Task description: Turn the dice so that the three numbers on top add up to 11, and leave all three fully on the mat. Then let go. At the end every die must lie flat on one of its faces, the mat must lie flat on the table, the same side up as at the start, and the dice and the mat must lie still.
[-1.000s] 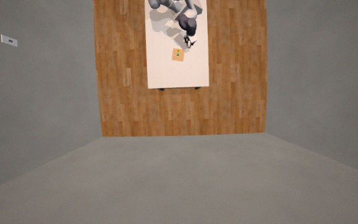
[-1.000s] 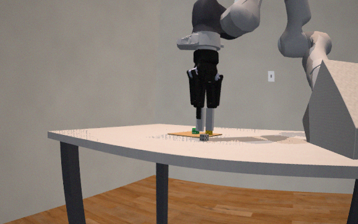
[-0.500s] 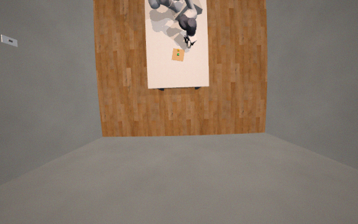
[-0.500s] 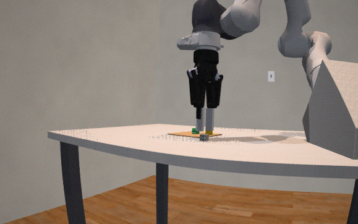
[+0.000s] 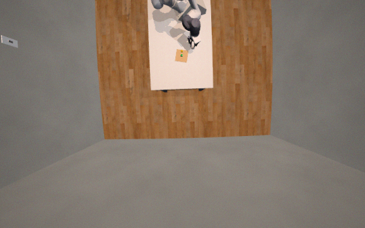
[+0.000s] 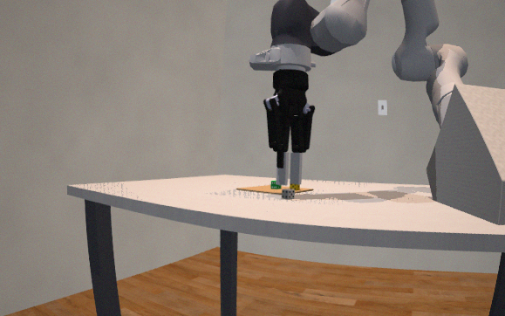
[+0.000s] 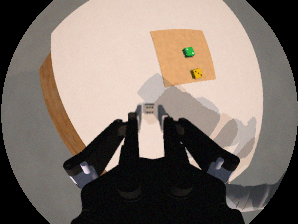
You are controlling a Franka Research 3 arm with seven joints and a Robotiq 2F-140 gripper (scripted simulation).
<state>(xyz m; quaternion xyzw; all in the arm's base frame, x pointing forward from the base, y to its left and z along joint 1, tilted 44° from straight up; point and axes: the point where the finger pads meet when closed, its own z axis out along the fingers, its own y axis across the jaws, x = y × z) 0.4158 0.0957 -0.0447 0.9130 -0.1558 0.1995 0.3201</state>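
The white die is 50 mm below my hand. Round my hand: yellow die 30 mm ahead, 130 mm to the right, 50 mm below; green die 80 mm ahead, 130 mm to the right, 50 mm below; tan mat 80 mm ahead, 130 mm to the right, 60 mm below.
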